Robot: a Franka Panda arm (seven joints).
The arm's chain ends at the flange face. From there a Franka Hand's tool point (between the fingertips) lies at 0.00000 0.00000 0.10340 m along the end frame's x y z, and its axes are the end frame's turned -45 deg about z.
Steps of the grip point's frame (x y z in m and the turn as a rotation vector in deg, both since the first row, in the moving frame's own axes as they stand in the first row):
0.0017, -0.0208, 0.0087, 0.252, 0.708, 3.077
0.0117, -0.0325, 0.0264, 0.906, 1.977, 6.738
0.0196, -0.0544, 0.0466, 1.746, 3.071, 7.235
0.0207, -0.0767, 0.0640, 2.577, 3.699, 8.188
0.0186, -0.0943, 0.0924, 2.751, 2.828, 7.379
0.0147, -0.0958, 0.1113, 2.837, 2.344, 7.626
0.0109, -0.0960, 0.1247, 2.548, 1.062, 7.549
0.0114, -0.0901, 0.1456, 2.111, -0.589, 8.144
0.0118, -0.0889, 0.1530, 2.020, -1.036, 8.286
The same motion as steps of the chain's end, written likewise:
-0.0141, -0.0147, 0.0087, 0.679, 0.322, 3.077
-0.0163, -0.0277, 0.0265, 2.039, 0.757, 6.738
-0.0267, -0.0463, 0.0468, 3.406, 0.937, 7.235
-0.0416, -0.0610, 0.0643, 4.438, 0.793, 8.188
-0.0541, -0.0727, 0.0926, 3.945, 0.054, 7.379
-0.0572, -0.0715, 0.1115, 3.664, -0.349, 7.626
-0.0586, -0.0709, 0.1248, 2.553, -1.051, 7.549
-0.0524, -0.0696, 0.1457, 1.076, -1.909, 8.144
-0.0507, -0.0697, 0.1531, 0.696, -2.161, 8.286

